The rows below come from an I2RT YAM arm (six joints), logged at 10 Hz.
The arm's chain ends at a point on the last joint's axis. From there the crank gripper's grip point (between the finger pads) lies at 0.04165 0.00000 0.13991 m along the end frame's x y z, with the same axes.
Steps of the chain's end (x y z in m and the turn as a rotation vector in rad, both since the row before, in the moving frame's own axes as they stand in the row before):
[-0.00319 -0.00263 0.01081 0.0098 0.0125 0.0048]
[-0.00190 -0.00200 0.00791 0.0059 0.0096 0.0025]
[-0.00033 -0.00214 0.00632 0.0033 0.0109 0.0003]
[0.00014 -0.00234 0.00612 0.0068 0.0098 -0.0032]
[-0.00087 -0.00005 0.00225 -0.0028 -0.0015 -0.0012]
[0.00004 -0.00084 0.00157 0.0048 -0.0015 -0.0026]
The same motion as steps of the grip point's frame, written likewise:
[-0.00144 -0.00379 0.01027 0.0098 0.0125 0.0048]
[-0.00056 -0.00272 0.00750 0.0059 0.0096 0.0025]
[0.00119 -0.00259 0.00586 0.0033 0.0109 0.0003]
[0.00151 -0.00343 0.00570 0.0068 0.0098 -0.0032]
[-0.00108 0.00029 0.00231 -0.0028 -0.0015 -0.0012]
[-0.00017 -0.00162 0.00163 0.0048 -0.0015 -0.0026]

